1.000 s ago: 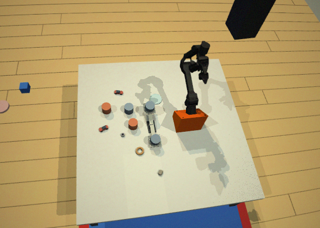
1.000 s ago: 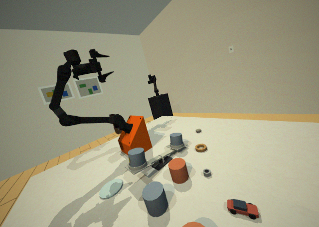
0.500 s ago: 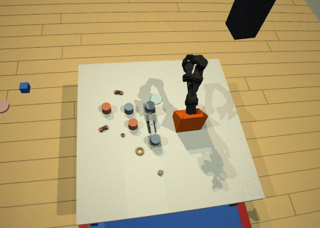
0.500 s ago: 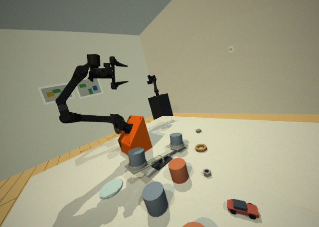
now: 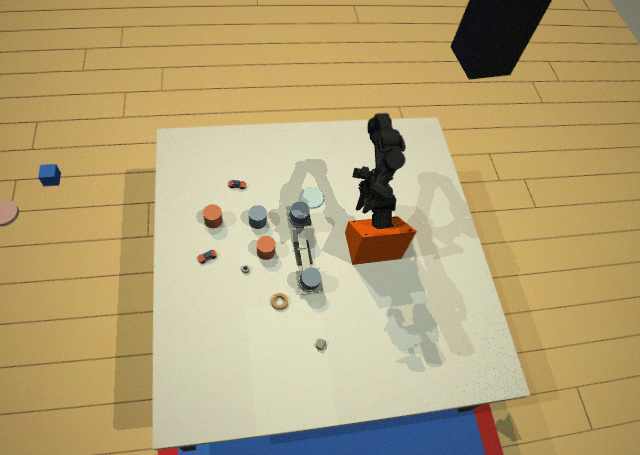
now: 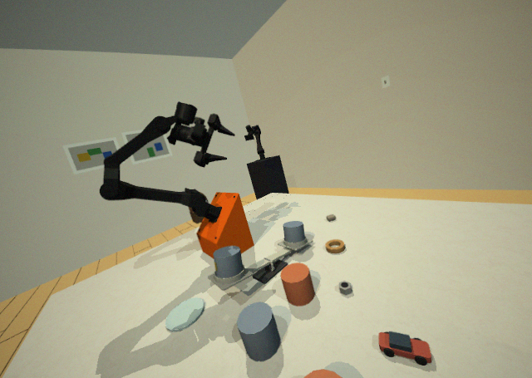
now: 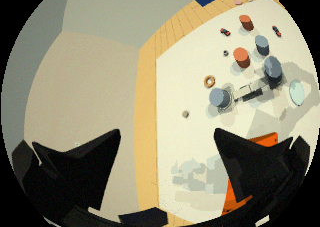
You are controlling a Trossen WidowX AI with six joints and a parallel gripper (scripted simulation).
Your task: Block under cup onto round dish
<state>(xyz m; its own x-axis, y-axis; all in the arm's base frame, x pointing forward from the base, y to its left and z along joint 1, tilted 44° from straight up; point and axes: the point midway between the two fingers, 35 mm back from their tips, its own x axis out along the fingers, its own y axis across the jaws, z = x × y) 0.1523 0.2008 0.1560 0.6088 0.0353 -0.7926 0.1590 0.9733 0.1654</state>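
My gripper tip is now 140 mm short of the grey block, 50 mm to the right of it and 360 mm above it. From my gripper tip the other things lie so: balance 140 mm ahead, 80 mm to the right, 360 mm below; pale blue round dish 40 mm ahead, 320 mm to the right, 400 mm below; nut 360 mm ahead, 60 mm to the right, 390 mm below.
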